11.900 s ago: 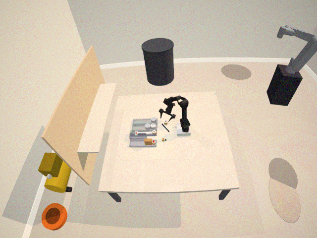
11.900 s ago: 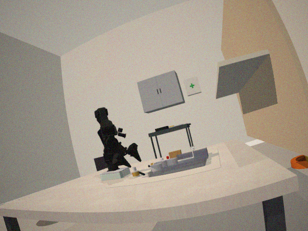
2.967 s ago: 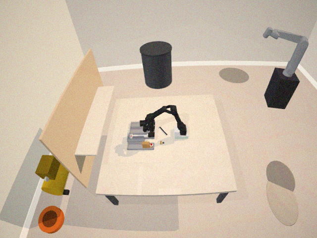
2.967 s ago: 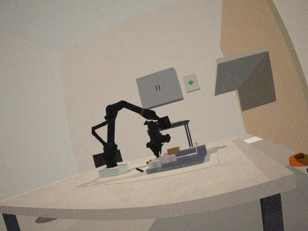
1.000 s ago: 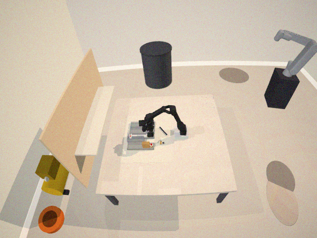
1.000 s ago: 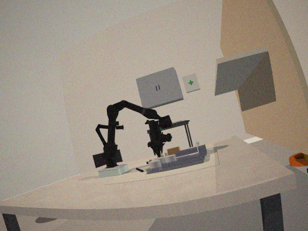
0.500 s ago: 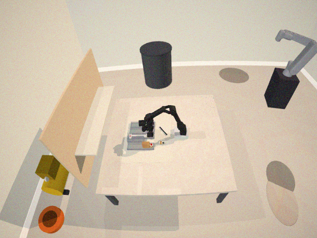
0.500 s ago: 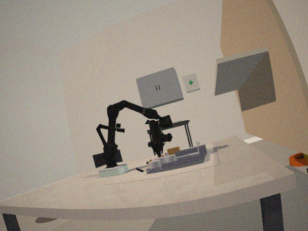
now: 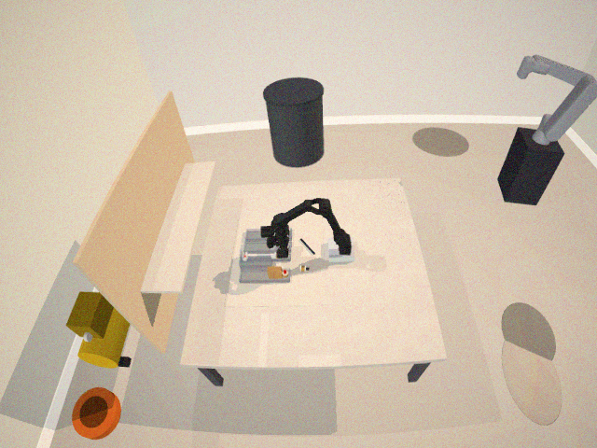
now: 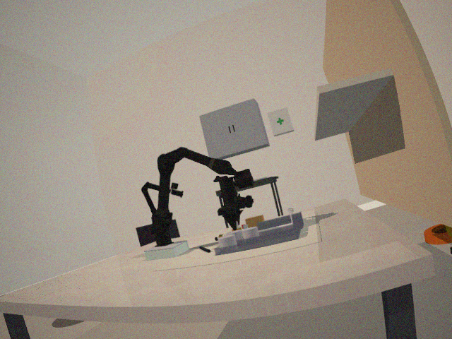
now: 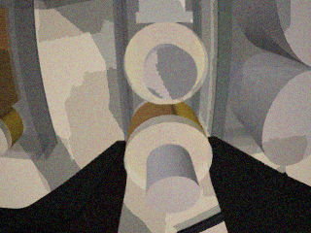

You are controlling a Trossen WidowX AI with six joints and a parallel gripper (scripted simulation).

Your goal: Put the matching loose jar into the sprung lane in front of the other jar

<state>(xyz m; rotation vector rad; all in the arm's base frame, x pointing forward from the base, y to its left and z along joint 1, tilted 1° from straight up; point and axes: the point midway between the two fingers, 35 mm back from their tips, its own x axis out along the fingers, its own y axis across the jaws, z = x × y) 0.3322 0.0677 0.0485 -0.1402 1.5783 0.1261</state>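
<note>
Right now my gripper tip is 130 mm to the right of the brown box, 30 mm short of it and 10 mm above it. From my gripper tip the other things lie so: pusher plate 140 mm ahead, 50 mm to the left; then small jar 130 mm behind, 70 mm to the left, 30 mm below; then grey lane unit 140 mm ahead, 50 mm to the left, 30 mm below.
</note>
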